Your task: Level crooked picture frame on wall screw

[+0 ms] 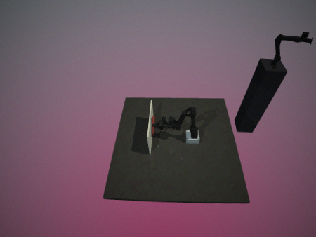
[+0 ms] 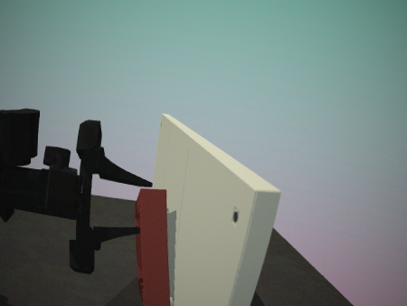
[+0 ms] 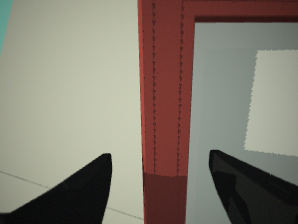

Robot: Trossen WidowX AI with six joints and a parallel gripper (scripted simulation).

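Right now my gripper tip is 50 mm above the picture frame, 20 mm to the left of it and 10 mm short of it. From my gripper tip the other things lie so: cream wall panel 60 mm below, 20 mm to the right, 20 mm ahead.
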